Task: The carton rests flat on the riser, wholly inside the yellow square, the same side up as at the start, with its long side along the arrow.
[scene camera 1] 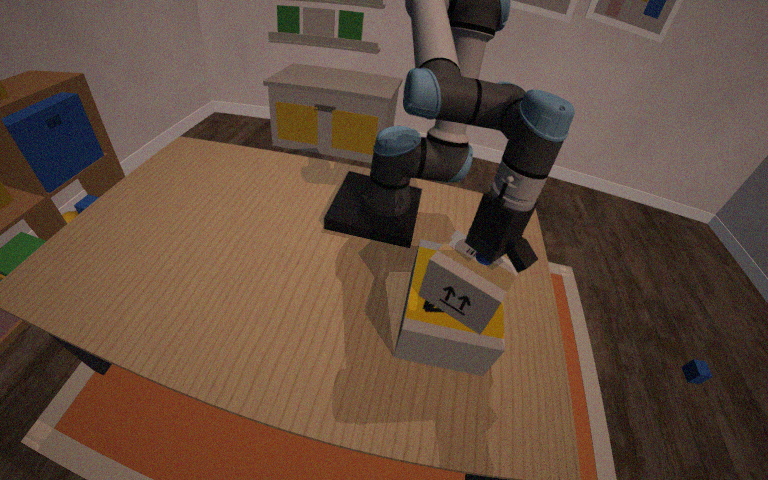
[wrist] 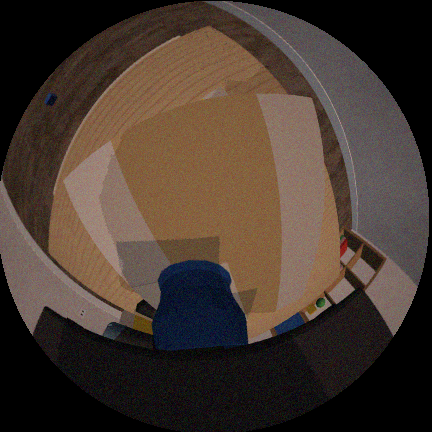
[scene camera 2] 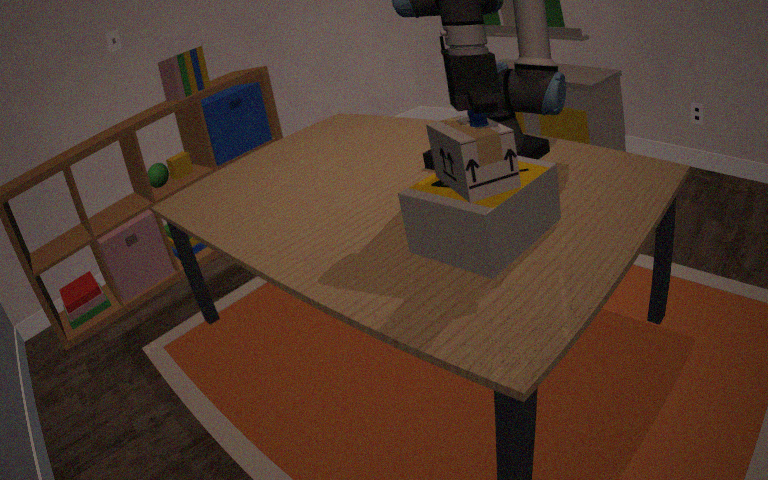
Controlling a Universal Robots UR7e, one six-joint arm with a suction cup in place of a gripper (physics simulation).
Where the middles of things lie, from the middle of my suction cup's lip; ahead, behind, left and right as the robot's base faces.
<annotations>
Now: suction cup 7 cm above the carton (scene camera 2: 476, 162), 2 cm short of it and 1 cm to the left of it. From my suction cup the other things lie so: grey riser (scene camera 2: 483, 237): 18 cm below, 2 cm to the right, 1 cm behind.
</annotations>
